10 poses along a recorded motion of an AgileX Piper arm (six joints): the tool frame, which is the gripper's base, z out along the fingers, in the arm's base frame.
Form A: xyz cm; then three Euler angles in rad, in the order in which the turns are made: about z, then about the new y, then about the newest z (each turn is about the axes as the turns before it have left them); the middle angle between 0 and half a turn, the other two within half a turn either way.
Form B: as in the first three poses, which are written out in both.
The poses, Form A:
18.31 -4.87 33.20 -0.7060 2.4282 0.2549
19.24 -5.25 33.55 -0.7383 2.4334 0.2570
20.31 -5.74 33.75 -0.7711 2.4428 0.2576
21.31 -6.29 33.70 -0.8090 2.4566 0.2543
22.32 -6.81 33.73 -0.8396 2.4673 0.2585
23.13 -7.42 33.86 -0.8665 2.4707 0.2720
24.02 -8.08 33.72 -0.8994 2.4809 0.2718
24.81 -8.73 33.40 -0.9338 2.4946 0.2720
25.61 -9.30 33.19 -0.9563 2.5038 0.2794
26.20 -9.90 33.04 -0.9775 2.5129 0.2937
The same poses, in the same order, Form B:
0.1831 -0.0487 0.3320 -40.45 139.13 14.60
0.1924 -0.0525 0.3355 -42.30 139.42 14.73
0.2031 -0.0574 0.3375 -44.18 139.96 14.76
0.2131 -0.0629 0.3370 -46.35 140.75 14.57
0.2232 -0.0681 0.3373 -48.11 141.37 14.81
0.2313 -0.0742 0.3386 -49.65 141.56 15.58
0.2402 -0.0808 0.3372 -51.53 142.15 15.57
0.2481 -0.0873 0.3340 -53.50 142.93 15.58
0.2561 -0.0930 0.3319 -54.79 143.46 16.01
0.2620 -0.0990 0.3304 -56.01 143.98 16.83

